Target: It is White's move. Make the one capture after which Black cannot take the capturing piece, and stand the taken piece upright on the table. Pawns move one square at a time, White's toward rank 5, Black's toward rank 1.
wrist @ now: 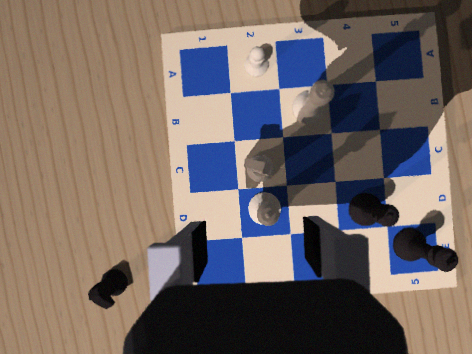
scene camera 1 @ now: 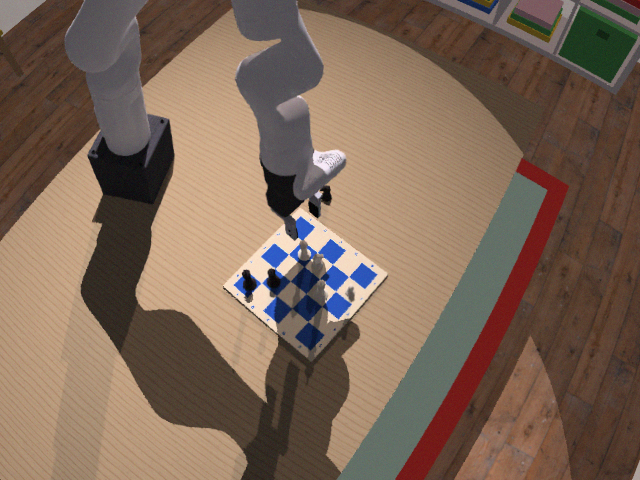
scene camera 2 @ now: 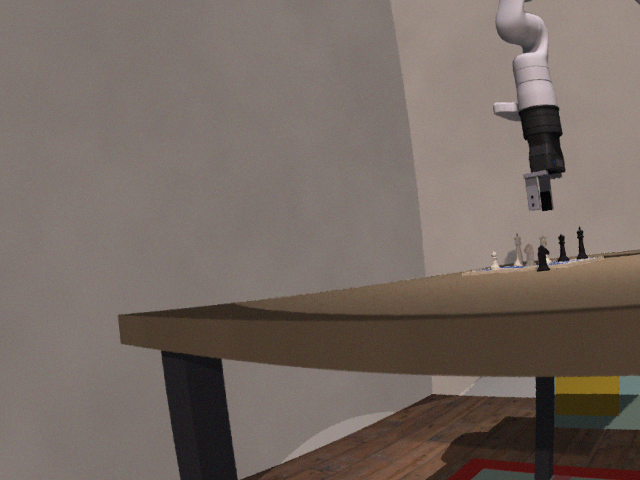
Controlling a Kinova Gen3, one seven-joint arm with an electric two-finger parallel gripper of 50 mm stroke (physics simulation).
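Where they show: gripper, fingertip midpoint: (wrist: 255, 239) (scene camera 1: 303, 224) (scene camera 2: 541, 210); arm's base, link origin: (scene camera 1: 128, 136).
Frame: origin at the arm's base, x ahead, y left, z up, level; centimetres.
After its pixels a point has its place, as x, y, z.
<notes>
The black knight (scene camera 1: 325, 194) {36.2, 15.1, -12.8} (scene camera 2: 542, 259) {36.1, 15.9, -12.7} (wrist: 111, 286) {36.2, 15.1, -12.7} stands upright on the table, off the board beside its rank-1 edge. On the board (scene camera 1: 380, 276) {53.8, 6.0, -13.9} (scene camera 2: 471, 272) {52.7, 7.4, -14.0} (wrist: 170, 102) {49.3, 7.6, -13.9} are a white pawn (scene camera 1: 351, 293) {51.0, 0.0, -13.2} (scene camera 2: 494, 260) {50.5, 0.7, -12.3} (wrist: 257, 64) {50.2, 0.4, -12.5} on A2, white king (scene camera 1: 321, 291) {46.7, -3.2, -10.9} (scene camera 2: 517, 251) {46.4, -2.3, -11.0} (wrist: 306, 106) {46.2, -2.3, -11.7} on B3, white knight (scene camera 1: 317, 262) {42.8, 1.5, -12.0} (scene camera 2: 528, 255) {42.6, 2.5, -12.0} (wrist: 258, 169) {42.5, 2.2, -10.0} on C2, and another white piece (scene camera 1: 303, 252) {39.6, 1.8, -11.8} (wrist: 259, 206) {40.0, 2.7, -10.2} on D2. A black crowned piece (scene camera 1: 272, 280) {37.8, -5.8, -11.9} (scene camera 2: 562, 249) {37.5, -4.9, -11.6} (wrist: 364, 209) {37.9, -4.9, -12.2} stands on D4, the black king (scene camera 1: 248, 281) {34.5, -8.6, -11.1} (scene camera 2: 581, 244) {34.0, -7.7, -11.0} (wrist: 410, 245) {34.5, -7.7, -12.3} on E5. My gripper (scene camera 1: 303, 225) {38.9, 3.4, -4.1} (scene camera 2: 540, 208) {38.9, 3.4, -4.1} (wrist: 255, 239) {38.9, 3.4, -4.1} is open and empty, above the pieces.
The arm's dark base (scene camera 1: 134, 165) {5.7, -4.2, -0.7} stands on the table (scene camera 1: 196, 248) {20.6, -7.7, -14.4} (scene camera 2: 361, 335) {33.6, 68.5, -15.4}. The arm's shadow falls across part of the board. Shelves with coloured things stand beyond the table, and a red-edged green mat lies on the floor. Part of row E is hidden by my gripper in the wrist view.
</notes>
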